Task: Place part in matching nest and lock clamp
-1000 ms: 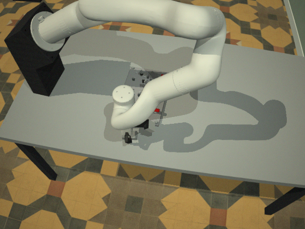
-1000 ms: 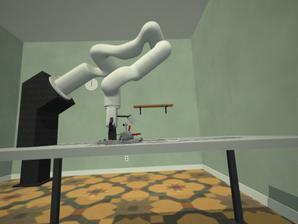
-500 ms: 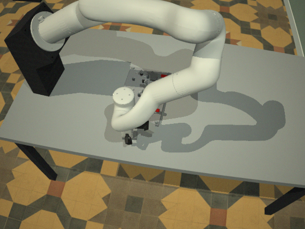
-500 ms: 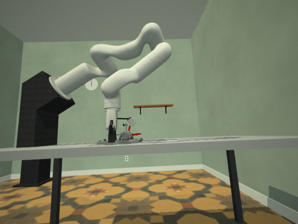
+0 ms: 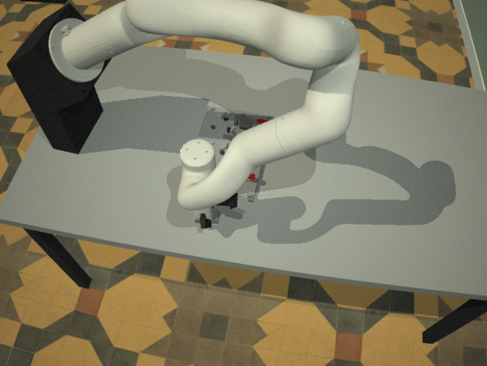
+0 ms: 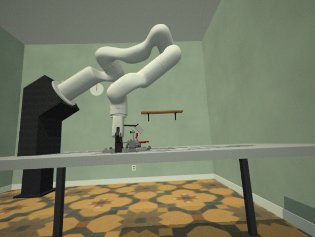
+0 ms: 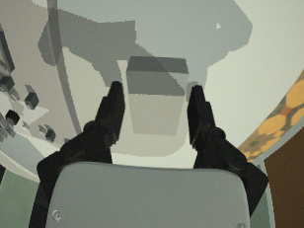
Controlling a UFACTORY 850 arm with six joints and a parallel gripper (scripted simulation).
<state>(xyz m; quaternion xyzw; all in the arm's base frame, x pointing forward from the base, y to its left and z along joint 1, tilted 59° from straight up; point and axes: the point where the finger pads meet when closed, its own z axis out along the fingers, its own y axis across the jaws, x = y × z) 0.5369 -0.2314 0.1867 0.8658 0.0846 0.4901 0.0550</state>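
My gripper is now 10 mm above the grey block part. The rest, counted from my hand: grey fixture plate (260 mm to the left, 10 mm below).
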